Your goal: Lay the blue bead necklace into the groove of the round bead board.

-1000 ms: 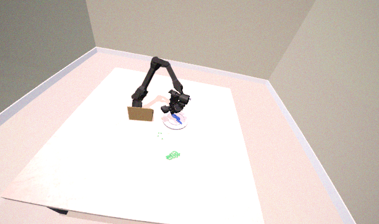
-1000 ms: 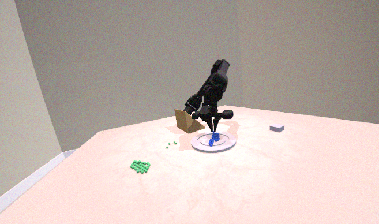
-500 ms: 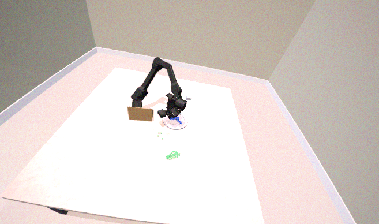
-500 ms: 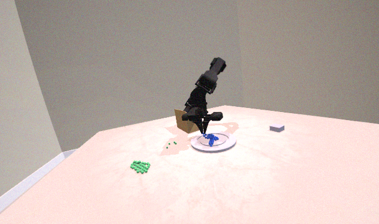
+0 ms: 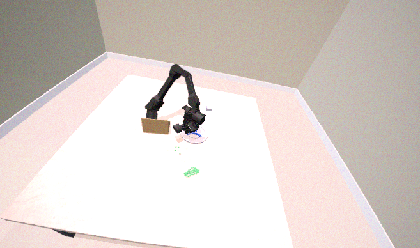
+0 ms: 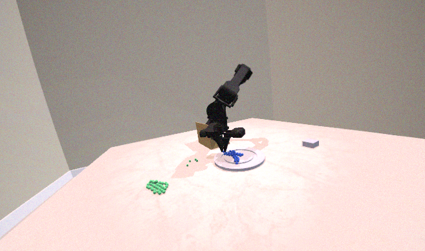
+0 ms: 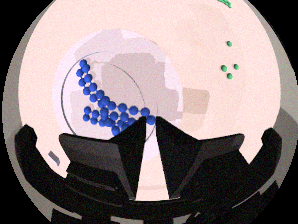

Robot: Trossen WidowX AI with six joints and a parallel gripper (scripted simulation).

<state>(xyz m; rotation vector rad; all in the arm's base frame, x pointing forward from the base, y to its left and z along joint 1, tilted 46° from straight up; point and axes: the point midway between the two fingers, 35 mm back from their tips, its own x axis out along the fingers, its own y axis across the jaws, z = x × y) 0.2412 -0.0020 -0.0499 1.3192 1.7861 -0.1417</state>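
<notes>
Right now the round white bead board is 50 mm ahead of my gripper tip, 40 mm to the left of it and 10 mm below it. Round my gripper tip: small grey block 330 mm to the left, 160 mm ahead, 10 mm below.
</notes>
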